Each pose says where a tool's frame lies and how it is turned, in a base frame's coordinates. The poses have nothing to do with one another.
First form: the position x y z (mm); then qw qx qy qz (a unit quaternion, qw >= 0).
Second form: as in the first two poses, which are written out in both.
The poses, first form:
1: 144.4, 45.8, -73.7, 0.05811, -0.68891, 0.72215, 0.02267
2: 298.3, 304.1, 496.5, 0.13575, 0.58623, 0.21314, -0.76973
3: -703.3, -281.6, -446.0, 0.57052, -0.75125, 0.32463, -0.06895
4: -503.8, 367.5, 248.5, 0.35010, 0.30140, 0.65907, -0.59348
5: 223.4, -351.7, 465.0, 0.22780, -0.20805, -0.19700, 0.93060
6: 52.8, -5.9, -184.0, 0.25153, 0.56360, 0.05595, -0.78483
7: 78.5, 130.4, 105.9, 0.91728, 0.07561, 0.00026, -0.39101
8: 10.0, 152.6, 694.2, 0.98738, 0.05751, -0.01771, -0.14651
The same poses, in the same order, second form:
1: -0.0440, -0.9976, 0.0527, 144.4; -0.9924, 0.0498, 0.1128, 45.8; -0.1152, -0.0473, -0.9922, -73.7; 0, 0, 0, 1
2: -0.2758, 0.4589, -0.8446, 298.3; 0.0409, -0.8723, -0.4873, 304.1; -0.9603, -0.1690, 0.2218, 496.5; 0, 0, 0, 1
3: 0.7797, -0.4091, 0.4740, -703.3; -0.5664, -0.1383, 0.8124, -281.6; -0.2668, -0.9020, -0.3395, -446.0; 0, 0, 0, 1
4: -0.5732, 0.8128, 0.1037, -503.8; -0.0183, 0.1139, -0.9933, 367.5; -0.8192, -0.5712, -0.0504, 248.5; 0, 0, 0, 1
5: -0.8096, -0.3420, -0.4770, 223.4; 0.5060, -0.8186, -0.2719, -351.7; -0.2975, -0.4614, 0.8358, 465.0; 0, 0, 0, 1
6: -0.2382, 0.4579, -0.8565, 52.8; -0.3317, -0.8672, -0.3713, -5.9; -0.9128, 0.1957, 0.3584, -184.0; 0, 0, 0, 1
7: 0.6942, 0.7174, -0.0587, 78.5; -0.7173, 0.6828, -0.1389, 130.4; -0.0596, 0.1385, 0.9886, 105.9; 0, 0, 0, 1
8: 0.9564, 0.2873, -0.0518, 10.0; -0.2914, 0.9505, -0.1084, 152.6; 0.0181, 0.1188, 0.9928, 694.2; 0, 0, 0, 1
